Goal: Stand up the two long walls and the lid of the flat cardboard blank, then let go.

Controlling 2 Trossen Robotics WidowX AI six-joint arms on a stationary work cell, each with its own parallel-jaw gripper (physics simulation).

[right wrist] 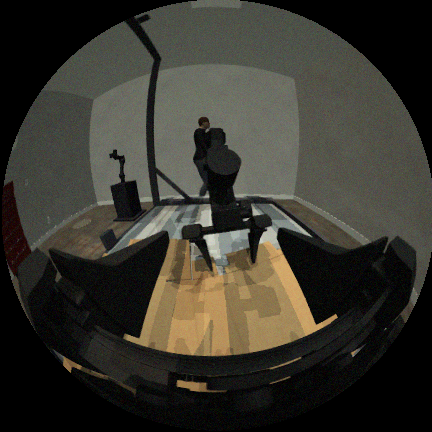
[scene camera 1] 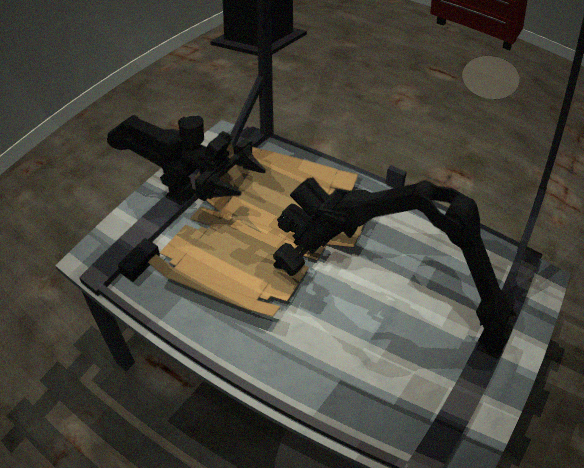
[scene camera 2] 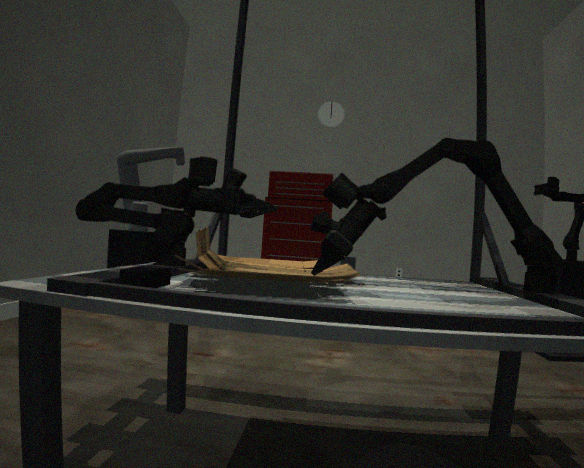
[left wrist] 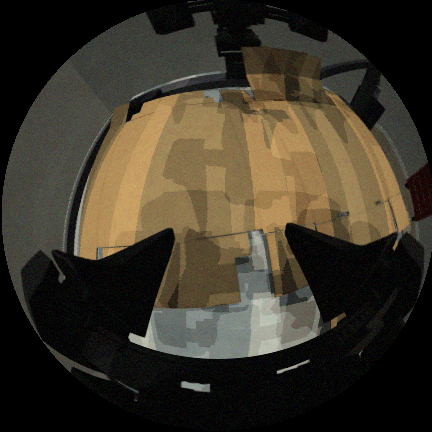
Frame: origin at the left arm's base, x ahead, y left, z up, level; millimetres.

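Seen in the pictures: left gripper, between the fingertips: (right wrist: 232,266) (scene camera 2: 312,274) (left wrist: 230,231); right gripper, between the fingertips: (right wrist: 224,234) (scene camera 1: 253,182) (scene camera 2: 274,206); left arm's base, origin of its link: (scene camera 1: 492,344) (scene camera 2: 540,291); right arm's base, origin of its link: (scene camera 1: 180,194) (scene camera 2: 169,265) (left wrist: 238,75).
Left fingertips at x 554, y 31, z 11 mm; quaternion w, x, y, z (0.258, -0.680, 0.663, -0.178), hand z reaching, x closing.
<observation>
Pixels of each thing's top centre, then the offset from my left fingertips to it. "spot": a spot on its surface instead.
- flap, a spot on its surface: (left wrist: 282,75) spot: dx +298, dy -118, dz +17 mm
- small black block, centre of its top: (scene camera 2: 146,267) (scene camera 1: 137,255) (left wrist: 137,99) dx +298, dy +210, dz +5 mm
The cardboard blank (scene camera 1: 215,250) (scene camera 2: 280,266) (left wrist: 210,175) (right wrist: 225,310) lies mostly low and spread over the table. A flap (scene camera 2: 202,242) (left wrist: 282,75) stands raised at its left end in scene camera 2; my right gripper and arm partly hide that end in scene camera 1. The long sides look low, with slightly lifted edges. My left gripper (scene camera 2: 314,273) (left wrist: 230,231) (right wrist: 232,266) is open and empty, pointing down low at the blank's right end. My right gripper (scene camera 1: 251,181) (scene camera 2: 274,208) is open and empty, roughly level above the blank.
The table (scene camera 1: 220,330) (scene camera 2: 280,327) extends under the blank. Dark rails run along its edges, and a dark upright post (scene camera 1: 266,90) stands at the back left. A small black block (scene camera 1: 139,258) sits by the left rail. A red cabinet (scene camera 1: 480,17) (scene camera 2: 299,215) stands beyond the table.
</observation>
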